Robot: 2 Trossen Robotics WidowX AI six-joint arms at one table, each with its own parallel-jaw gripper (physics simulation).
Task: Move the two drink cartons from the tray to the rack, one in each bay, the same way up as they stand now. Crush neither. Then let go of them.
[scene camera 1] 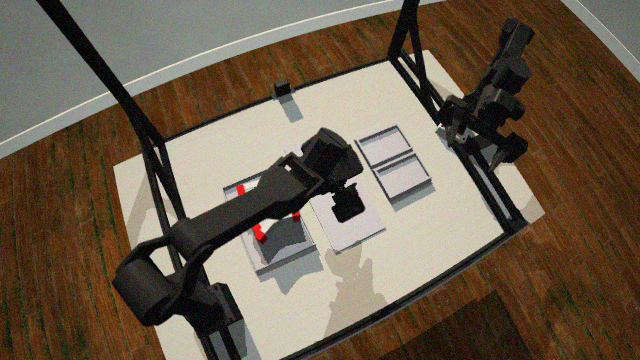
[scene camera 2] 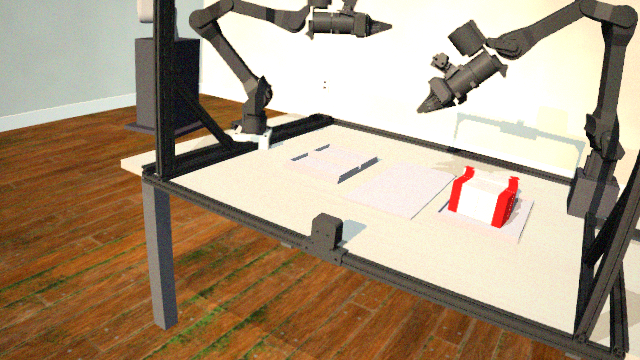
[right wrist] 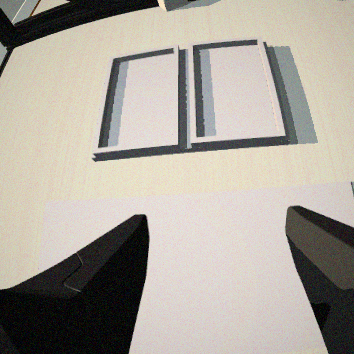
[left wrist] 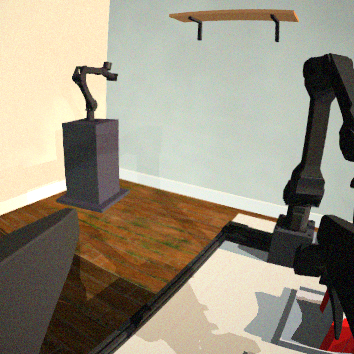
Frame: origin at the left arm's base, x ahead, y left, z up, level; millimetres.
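Where they show: left gripper, between the fingertips: (scene camera 1: pixel 470 159) (scene camera 2: pixel 390 25) (left wrist: pixel 203 225); right gripper, between the fingertips: (scene camera 2: pixel 420 112) (right wrist: pixel 218 222); left arm's base, origin of its link: (scene camera 2: pixel 253 131); right arm's base, origin of its link: (scene camera 1: pixel 207 310) (scene camera 2: pixel 597 177) (left wrist: pixel 295 224).
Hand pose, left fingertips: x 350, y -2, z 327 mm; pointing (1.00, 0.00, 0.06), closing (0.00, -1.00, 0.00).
Observation:
Each offset is from my left fingertips to the top centre of the thing. "spot": to the spot under its first point. Level surfaces: height alone.
Two white drink cartons with red bands @(spot: dx +223, dy -414, dz -289 mm) (scene camera 1: pixel 241 190) @(spot: dx +292, dy -299, dz -289 mm) (scene camera 1: pixel 261 236) (scene camera 2: pixel 479 201) stand in the grey tray @(dx +231, dy -336, dz -347 mm) (scene camera 1: pixel 288 258) (left wrist: pixel 281 323), mostly hidden under my right arm in scene camera 1. One red corner @(spot: dx +176, dy -287, dz -319 mm) (left wrist: pixel 345 338) shows in the left wrist view. My right gripper (scene camera 1: pixel 347 211) (scene camera 2: pixel 422 108) (right wrist: pixel 218 222) is open and empty, high over the pale mat @(dz -359 mm) (scene camera 1: pixel 354 228) (scene camera 2: pixel 401 189) (right wrist: pixel 218 281), between the tray and the rack. The two-bay rack @(dx -119, dy -122, dz -343 mm) (scene camera 1: pixel 393 159) (scene camera 2: pixel 354 171) (right wrist: pixel 182 102) holds nothing. My left gripper (scene camera 1: pixel 452 128) (scene camera 2: pixel 388 26) (left wrist: pixel 203 225) is open and empty, held high near its base.
A small dark block @(spot: dx -126, dy -539, dz -312 mm) (scene camera 1: pixel 281 86) (scene camera 2: pixel 326 228) sits on the table's edge rail. Black frame posts @(spot: dx -479, dy -296, dz -154 mm) (scene camera 1: pixel 408 21) (scene camera 2: pixel 163 89) rise at the table corners. A grey pedestal (left wrist: pixel 91 161) with a small arm stands on the floor beyond the table.

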